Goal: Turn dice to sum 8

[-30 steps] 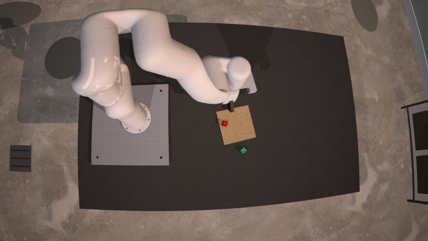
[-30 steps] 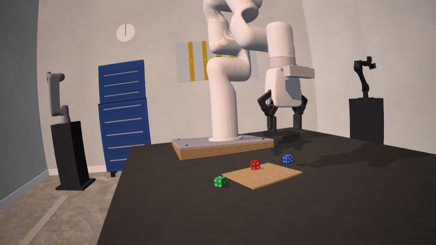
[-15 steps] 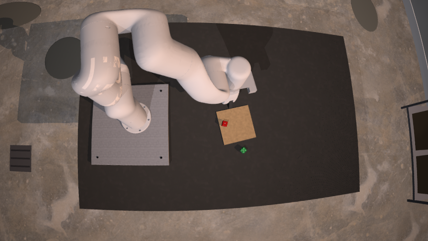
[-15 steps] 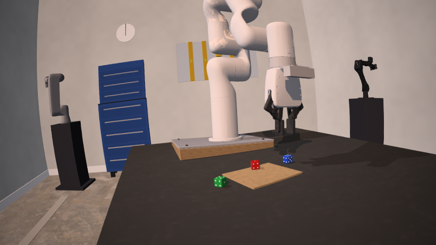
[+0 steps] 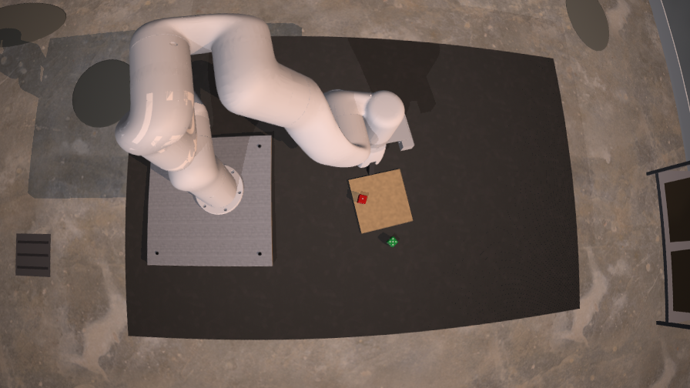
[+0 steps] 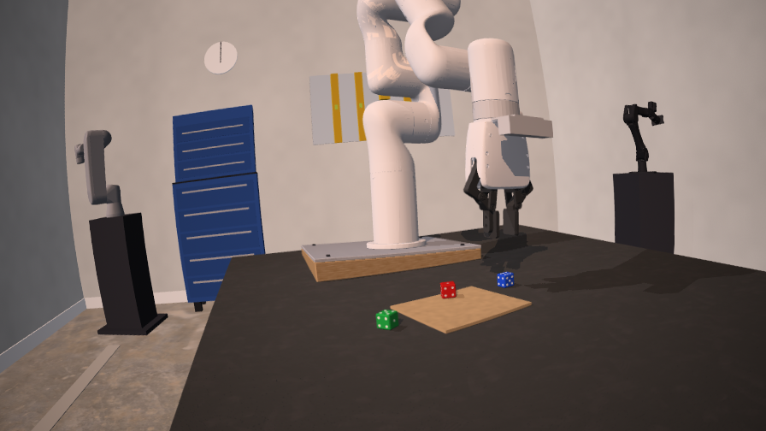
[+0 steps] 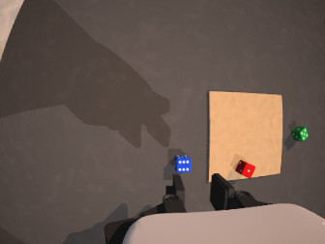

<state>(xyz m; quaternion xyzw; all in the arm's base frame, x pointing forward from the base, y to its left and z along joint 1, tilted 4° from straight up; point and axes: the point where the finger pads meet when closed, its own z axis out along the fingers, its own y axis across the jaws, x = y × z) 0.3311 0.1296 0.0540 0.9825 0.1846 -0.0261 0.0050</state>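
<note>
Right now my hand is 90 mm above the blue die and 10 mm short of it. Also, from my hand: tan mat 100 mm below, 90 mm to the right, 80 mm ahead; then green die 190 mm to the right, 120 mm ahead, 90 mm below; then red die 100 mm to the right, 80 mm below, 30 mm ahead.
</note>
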